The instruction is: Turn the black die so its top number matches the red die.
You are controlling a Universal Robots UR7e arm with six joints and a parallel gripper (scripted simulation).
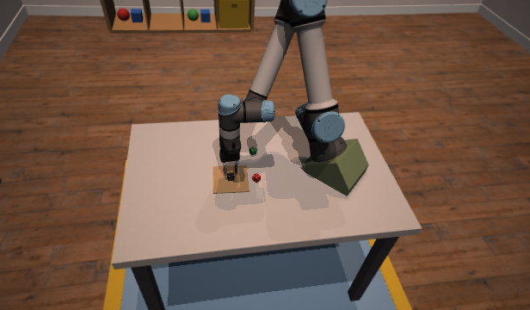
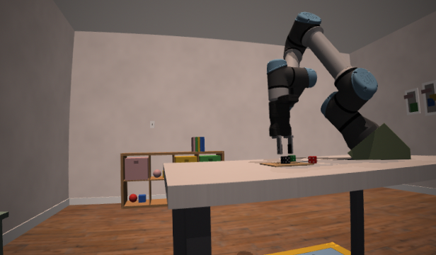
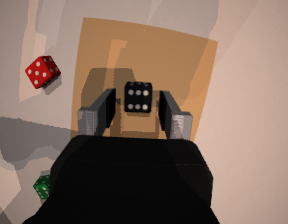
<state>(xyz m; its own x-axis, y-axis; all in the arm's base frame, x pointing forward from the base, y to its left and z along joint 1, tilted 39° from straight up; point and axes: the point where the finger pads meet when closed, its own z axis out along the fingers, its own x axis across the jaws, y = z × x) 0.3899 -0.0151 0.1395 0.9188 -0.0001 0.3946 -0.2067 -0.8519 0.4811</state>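
My hand is 40 mm above the black die. From my hand the other things lie so: red die 90 mm behind, 40 mm to the left, 40 mm below; green die 150 mm behind, 100 mm to the right, 40 mm below; tan mat 50 mm below.
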